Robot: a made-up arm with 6 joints.
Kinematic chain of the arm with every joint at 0, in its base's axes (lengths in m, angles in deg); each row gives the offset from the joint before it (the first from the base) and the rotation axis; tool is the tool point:
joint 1: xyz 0 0 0.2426 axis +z
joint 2: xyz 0 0 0 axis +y
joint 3: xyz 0 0 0.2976 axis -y
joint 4: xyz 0 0 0 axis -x
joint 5: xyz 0.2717 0 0 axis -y
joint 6: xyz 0 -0.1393 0 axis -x
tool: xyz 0 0 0
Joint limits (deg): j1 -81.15..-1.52 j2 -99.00..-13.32 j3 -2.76..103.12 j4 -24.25..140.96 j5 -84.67..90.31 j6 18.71..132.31
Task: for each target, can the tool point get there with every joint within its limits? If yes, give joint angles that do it. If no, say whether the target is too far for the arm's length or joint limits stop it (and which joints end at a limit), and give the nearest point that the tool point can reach.
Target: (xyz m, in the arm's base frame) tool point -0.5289 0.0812 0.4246
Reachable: yes | joints -23.61 -85.87 53.31 9.29 29.85 118.07
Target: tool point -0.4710 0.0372 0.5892
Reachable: yes | joints -8.91 -67.01 37.21 74.92 -29.99 30.05
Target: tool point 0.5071 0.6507 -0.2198
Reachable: no: too far | nearest point 0.0280 0.5231 0.0125 | short by 0.547 m
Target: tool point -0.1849 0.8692 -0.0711
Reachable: no: too far | nearest point -0.1191 0.5599 0.0709 | short by 0.347 m
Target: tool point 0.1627 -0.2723 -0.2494
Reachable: no: joint limits stop it (at a limit: joint 1, joint 2, joint 3) | nearest point -0.4993 -0.0446 -0.0237 | short by 0.736 m
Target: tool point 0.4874 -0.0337 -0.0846
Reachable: no: joint limits stop it (at a limit: joint 1, joint 2, joint 3, joint 4) | nearest point 0.2056 -0.1325 0.5257 | short by 0.679 m
